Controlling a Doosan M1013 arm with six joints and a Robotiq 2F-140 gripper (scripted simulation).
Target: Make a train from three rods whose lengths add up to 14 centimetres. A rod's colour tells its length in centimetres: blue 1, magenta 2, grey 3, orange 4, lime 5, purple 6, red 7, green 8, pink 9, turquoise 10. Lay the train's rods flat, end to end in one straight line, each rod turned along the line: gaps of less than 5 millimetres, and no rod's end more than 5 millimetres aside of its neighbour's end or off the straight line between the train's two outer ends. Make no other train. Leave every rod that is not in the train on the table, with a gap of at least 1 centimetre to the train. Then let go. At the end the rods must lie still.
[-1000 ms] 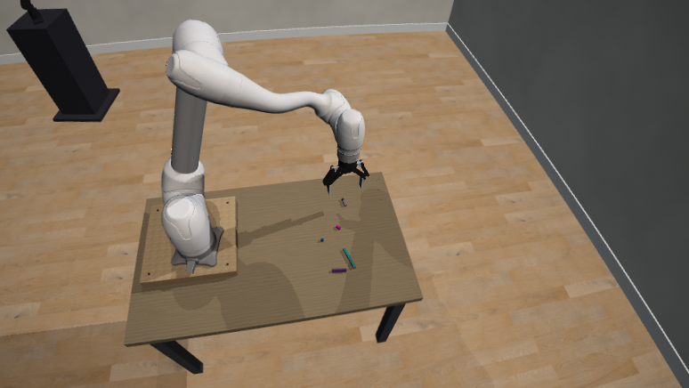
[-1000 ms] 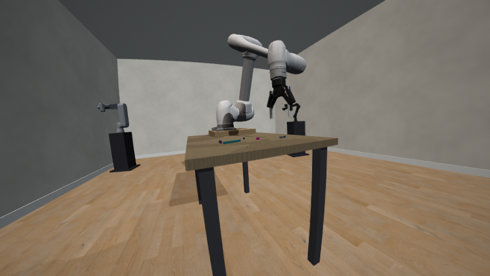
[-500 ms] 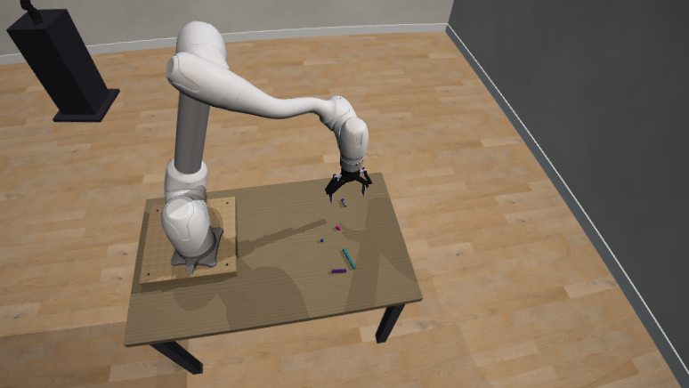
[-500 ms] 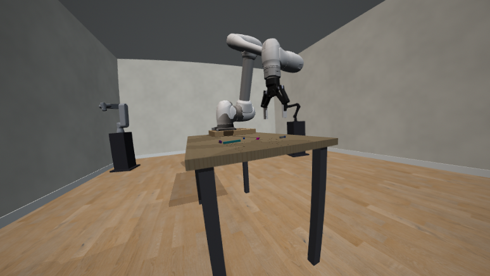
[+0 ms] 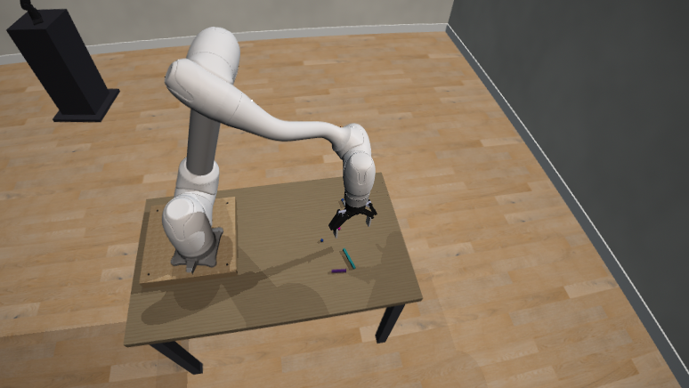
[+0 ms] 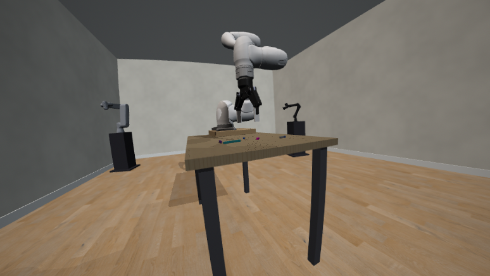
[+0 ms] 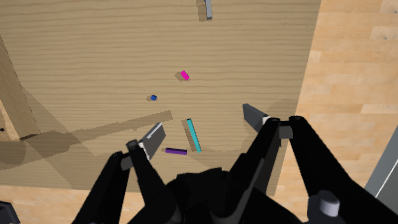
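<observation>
The turquoise rod is 10 mm behind my hand, 80 mm to the right of it and 100 mm below it. The rest, counted from my hand: purple rod: 50 mm behind, 140 mm to the right, 100 mm below; grey rod: 20 mm behind, 200 mm to the left, 100 mm below; magenta rod: 50 mm behind, 70 mm to the left, 100 mm below.
</observation>
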